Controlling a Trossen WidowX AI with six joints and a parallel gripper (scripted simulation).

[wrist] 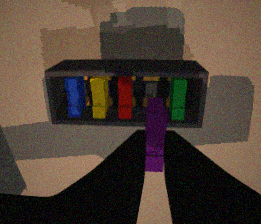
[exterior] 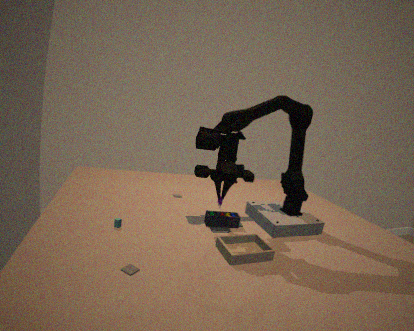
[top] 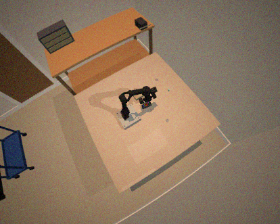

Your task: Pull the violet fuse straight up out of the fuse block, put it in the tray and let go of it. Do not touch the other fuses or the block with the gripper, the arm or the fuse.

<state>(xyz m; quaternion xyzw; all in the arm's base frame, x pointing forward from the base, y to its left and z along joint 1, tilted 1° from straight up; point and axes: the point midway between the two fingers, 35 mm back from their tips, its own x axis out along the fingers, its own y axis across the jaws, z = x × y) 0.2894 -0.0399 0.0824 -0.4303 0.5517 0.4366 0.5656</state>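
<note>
The square tray is 180 mm to the left of my gripper tip and 90 mm below it. The rest, counted from my gripper tip: teal cube 320 mm ahead, 80 mm below, 10 mm to the right.
</note>
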